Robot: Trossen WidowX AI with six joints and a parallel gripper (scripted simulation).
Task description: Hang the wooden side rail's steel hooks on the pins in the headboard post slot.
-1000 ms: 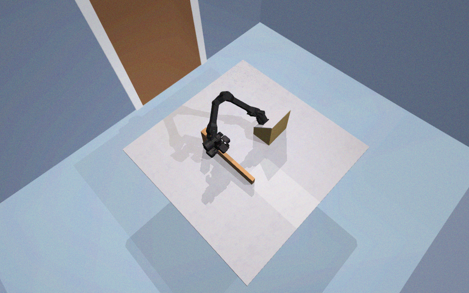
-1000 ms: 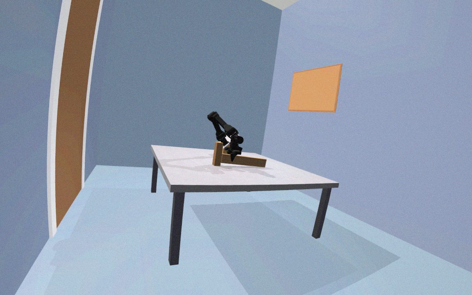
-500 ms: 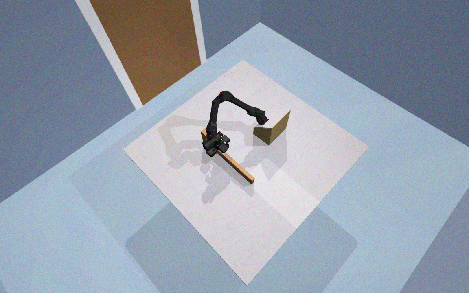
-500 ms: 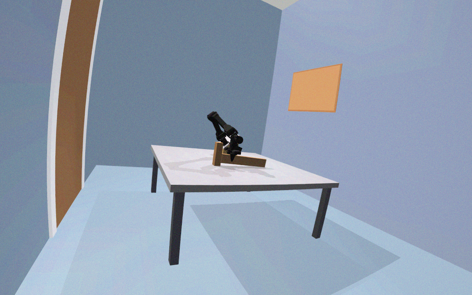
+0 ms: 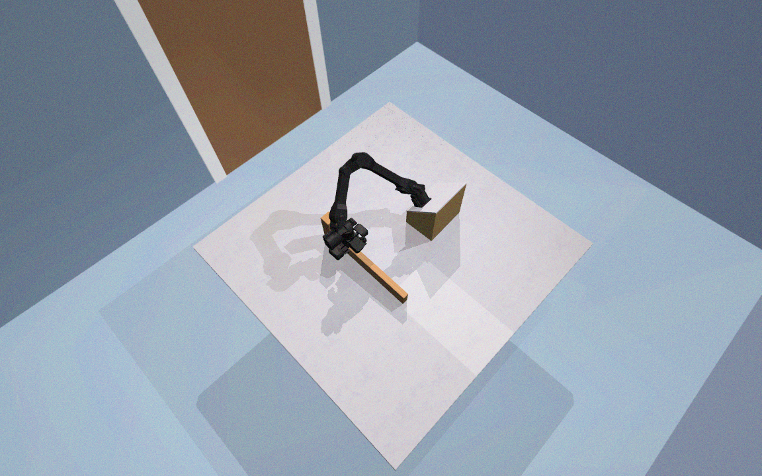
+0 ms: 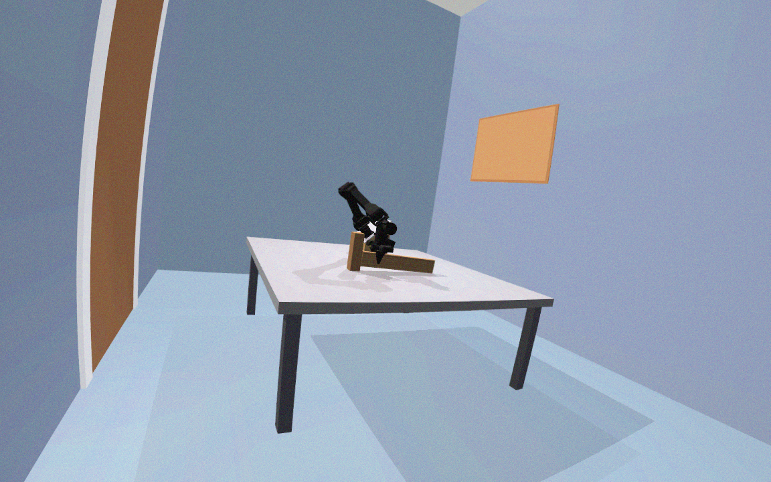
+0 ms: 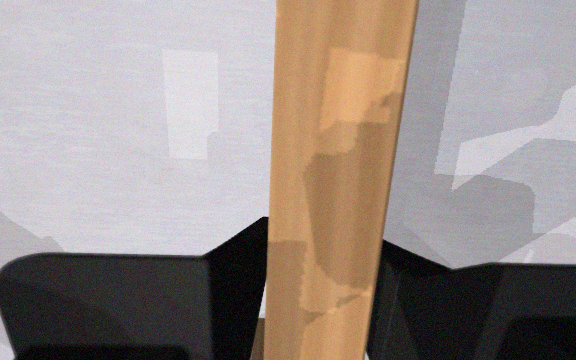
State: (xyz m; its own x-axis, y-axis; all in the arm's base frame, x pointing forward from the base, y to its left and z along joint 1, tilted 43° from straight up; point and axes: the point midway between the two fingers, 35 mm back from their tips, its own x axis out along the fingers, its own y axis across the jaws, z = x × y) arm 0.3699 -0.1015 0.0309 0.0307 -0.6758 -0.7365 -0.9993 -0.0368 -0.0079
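Right now the headboard post is 120 mm to the right of my gripper tip and 40 mm above it.
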